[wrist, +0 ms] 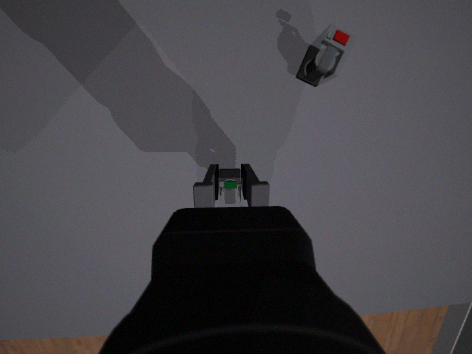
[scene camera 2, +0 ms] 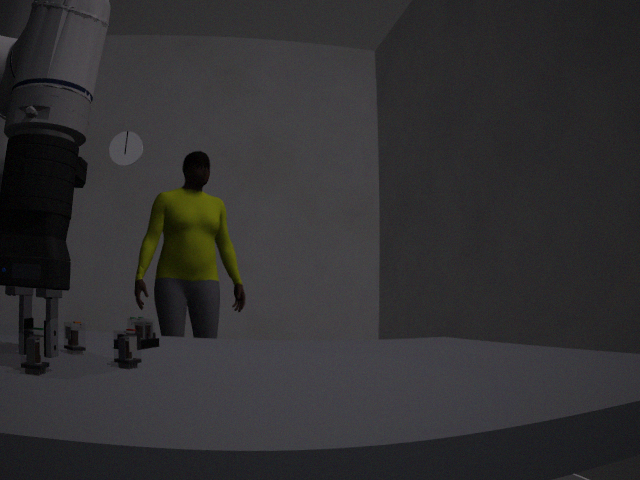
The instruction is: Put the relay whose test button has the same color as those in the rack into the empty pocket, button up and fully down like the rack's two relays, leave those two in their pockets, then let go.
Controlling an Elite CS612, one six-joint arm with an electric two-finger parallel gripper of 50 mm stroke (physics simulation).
Labels:
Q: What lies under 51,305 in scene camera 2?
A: My gripper.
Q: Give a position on a green-button relay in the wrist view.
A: At 230,181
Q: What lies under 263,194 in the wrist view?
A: My gripper.

